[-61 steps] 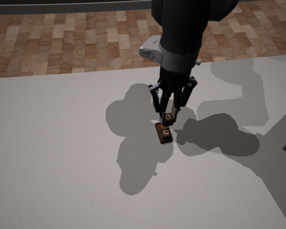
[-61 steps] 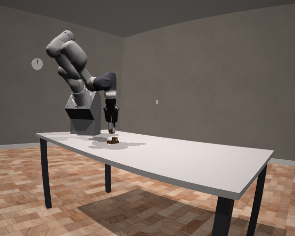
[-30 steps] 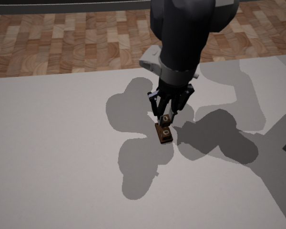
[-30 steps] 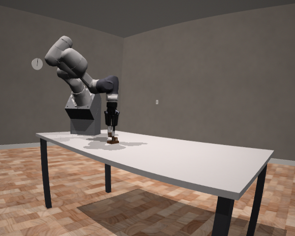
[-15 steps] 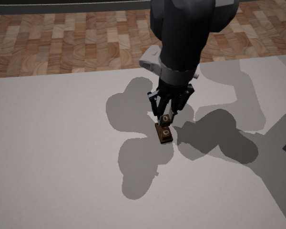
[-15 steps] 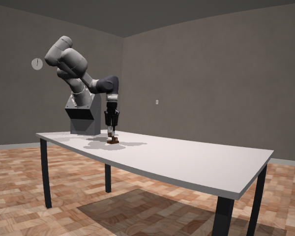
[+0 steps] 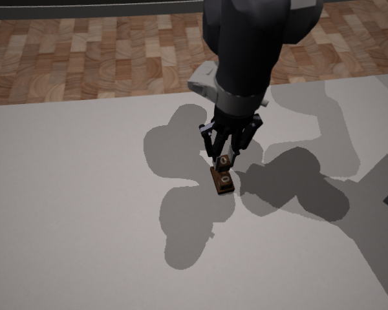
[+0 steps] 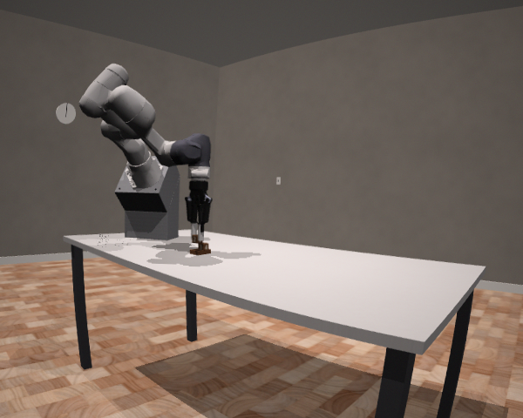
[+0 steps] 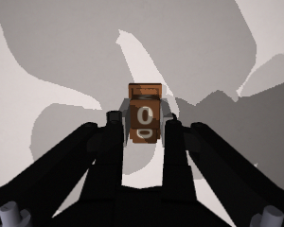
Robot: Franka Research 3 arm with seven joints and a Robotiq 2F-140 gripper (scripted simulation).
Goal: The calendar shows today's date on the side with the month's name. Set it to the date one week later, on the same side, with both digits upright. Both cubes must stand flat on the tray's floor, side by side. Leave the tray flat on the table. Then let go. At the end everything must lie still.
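Right now my hand is 3 cm above the cube.
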